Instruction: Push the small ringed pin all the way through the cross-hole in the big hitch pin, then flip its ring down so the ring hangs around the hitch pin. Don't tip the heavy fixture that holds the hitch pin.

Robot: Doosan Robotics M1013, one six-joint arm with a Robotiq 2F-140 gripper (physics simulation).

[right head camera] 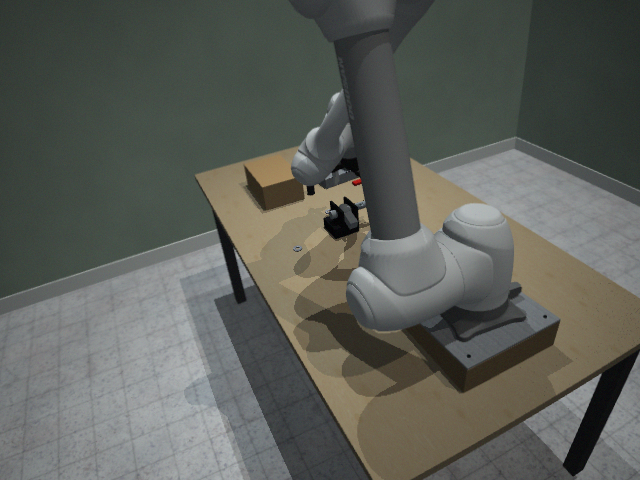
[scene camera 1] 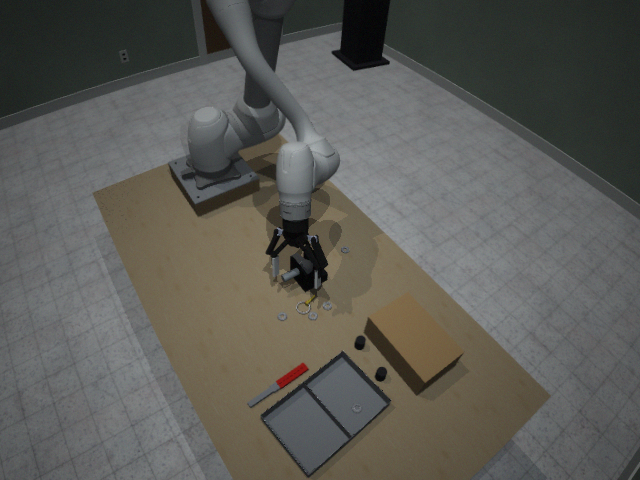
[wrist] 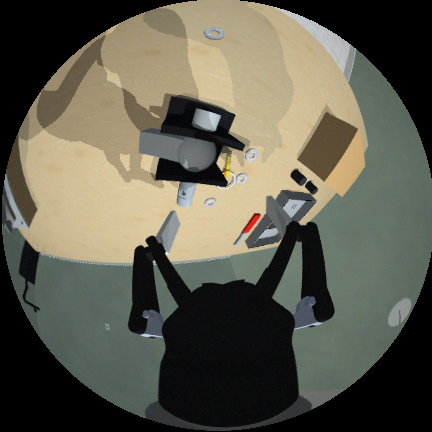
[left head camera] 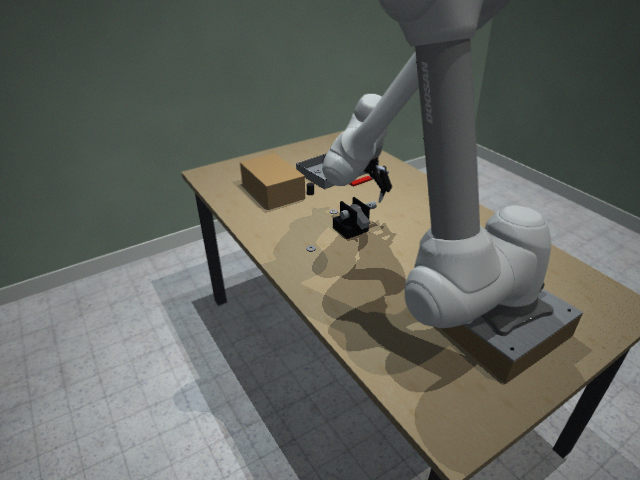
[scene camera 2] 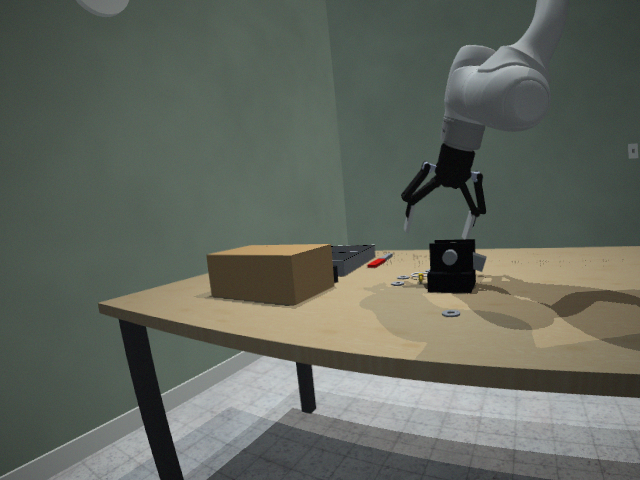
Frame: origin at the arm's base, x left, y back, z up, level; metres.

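Where they show: gripper, between the fingertips: (right head camera: 354, 190) (scene camera 1: 296, 280) (wrist: 220, 210) (left head camera: 362, 191) (scene camera 2: 436, 234); arm's base, origin of its link: (right head camera: 473, 308) (scene camera 1: 213, 169) (left head camera: 503, 304).
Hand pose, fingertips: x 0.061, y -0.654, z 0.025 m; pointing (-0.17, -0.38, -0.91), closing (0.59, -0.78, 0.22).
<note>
Each offset is from my fingertips to the top centre of the thing.
The ringed pin, a small yellow pin @(dx +0.021, dy -0.036, dz -0.089 m) (scene camera 1: 310, 299) (scene camera 2: 420, 278) (wrist: 228, 162) with a silver ring, lies on the table beside the fixture. The thick grey hitch pin (left head camera: 371, 205) (scene camera 1: 290, 275) (scene camera 2: 450, 257) (wrist: 186, 194) runs level through the upright black fixture (left head camera: 342, 225) (right head camera: 336, 227) (scene camera 2: 451, 281) (wrist: 169, 170). A small dark hole shows near its protruding end in the wrist view. My gripper (scene camera 1: 296, 279) (scene camera 2: 436, 233) (wrist: 220, 210) is open and empty, fingers pointing down. In scene camera 2 its tips are above the fixture's height, one over the fixture and one to its left.
Several washers @(dx -0.070, dy -0.042, dz -0.100 m) (scene camera 1: 282, 316) @(dx +0.250, dy +0.109, dz -0.100 m) (scene camera 2: 450, 313) (wrist: 214, 33) lie around the fixture. A cardboard box @(dx +0.228, dy -0.323, dz -0.003 m) (scene camera 1: 413, 335) (scene camera 2: 263, 273), two black cylinders @(dx +0.097, dy -0.240, dz -0.063 m) (scene camera 1: 359, 342) @(dx +0.099, dy -0.356, dz -0.063 m) (scene camera 1: 381, 373), a red-handled tool @(dx -0.178, dy -0.246, dz -0.092 m) (scene camera 1: 292, 375) and a divided grey tray @(dx -0.093, dy -0.378, dz -0.061 m) (scene camera 1: 325, 410) stand or lie farther along the table.
</note>
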